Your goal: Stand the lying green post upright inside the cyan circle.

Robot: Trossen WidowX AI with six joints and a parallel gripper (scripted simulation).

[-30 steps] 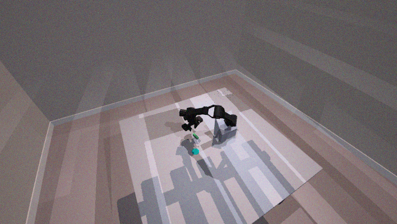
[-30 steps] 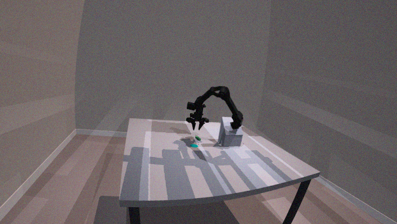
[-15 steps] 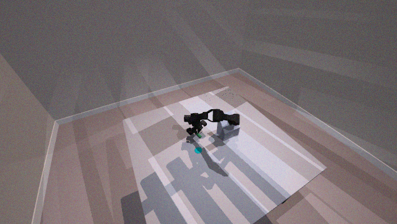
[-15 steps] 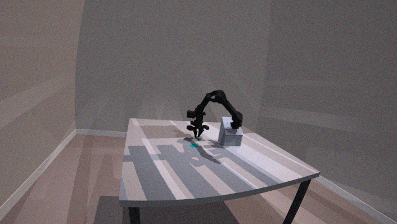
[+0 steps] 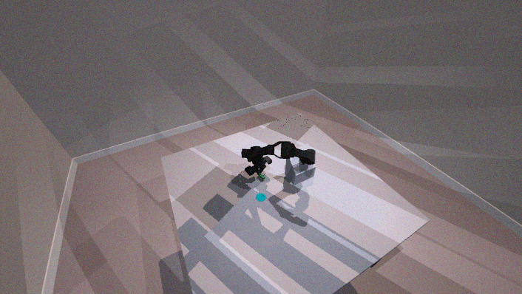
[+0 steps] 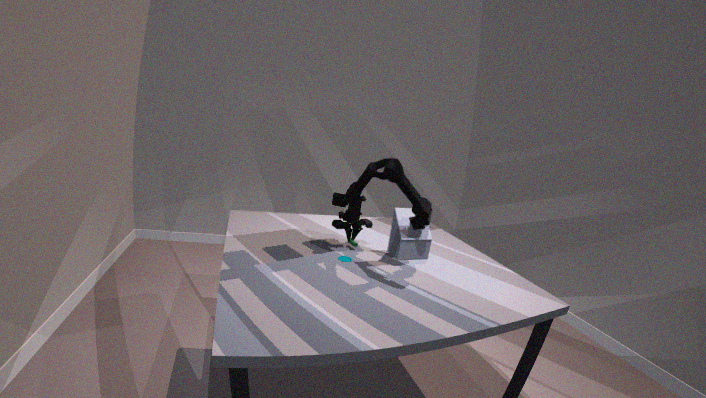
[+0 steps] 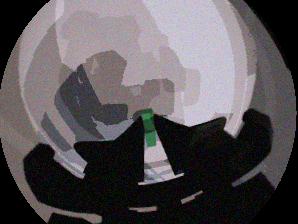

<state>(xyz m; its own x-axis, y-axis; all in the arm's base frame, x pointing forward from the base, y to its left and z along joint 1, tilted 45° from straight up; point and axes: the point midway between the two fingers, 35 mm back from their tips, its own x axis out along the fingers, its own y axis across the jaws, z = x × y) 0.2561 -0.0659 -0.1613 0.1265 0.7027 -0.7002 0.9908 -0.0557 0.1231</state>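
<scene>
Right now the cyan circle is 15 cm to the left of my gripper tip, 9 cm ahead of it and 2 cm below it. Also, from my gripper tip: green post: 2 cm to the left.
</scene>
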